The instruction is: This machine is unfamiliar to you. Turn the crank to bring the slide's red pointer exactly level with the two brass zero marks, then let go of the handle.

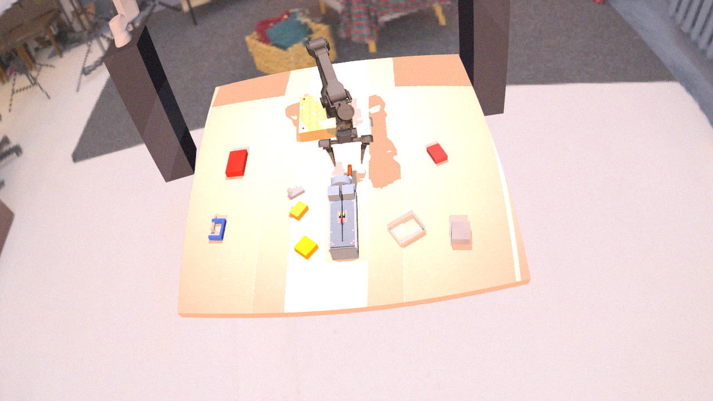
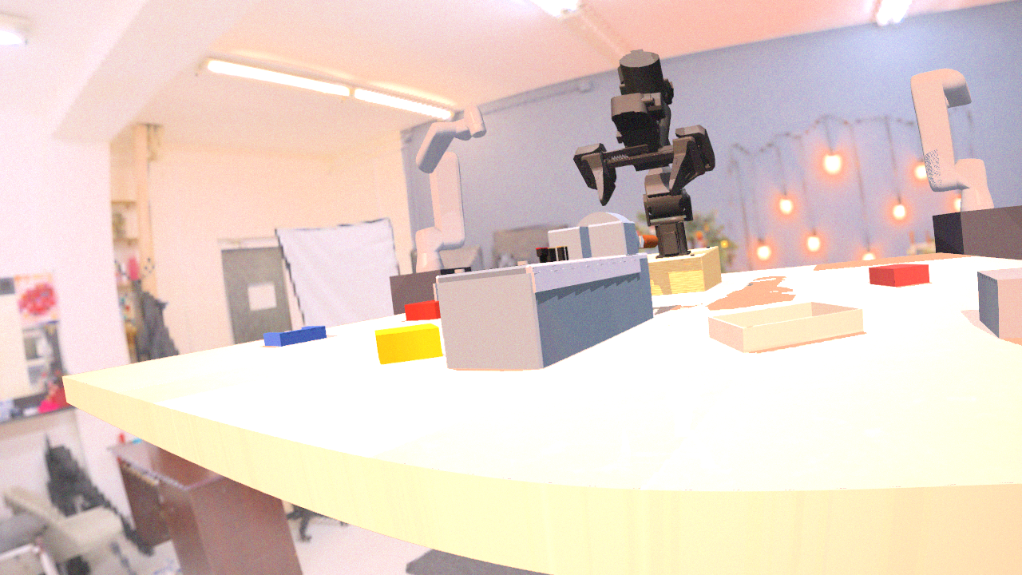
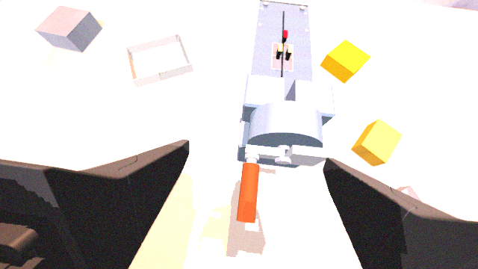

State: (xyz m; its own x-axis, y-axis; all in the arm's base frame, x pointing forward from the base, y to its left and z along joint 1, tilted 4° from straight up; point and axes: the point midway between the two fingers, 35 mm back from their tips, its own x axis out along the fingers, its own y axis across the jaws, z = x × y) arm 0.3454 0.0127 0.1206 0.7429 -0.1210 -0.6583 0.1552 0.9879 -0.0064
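My gripper tip is now 2 cm past the orange crank handle and 5 cm above it. From my gripper tip the other things lie so: shallow white tray: 22 cm ahead, 15 cm to the left, 14 cm below; red pointer: 18 cm ahead, 6 cm to the right, 6 cm below; yellow cube: 21 cm ahead, 20 cm to the right, 13 cm below.
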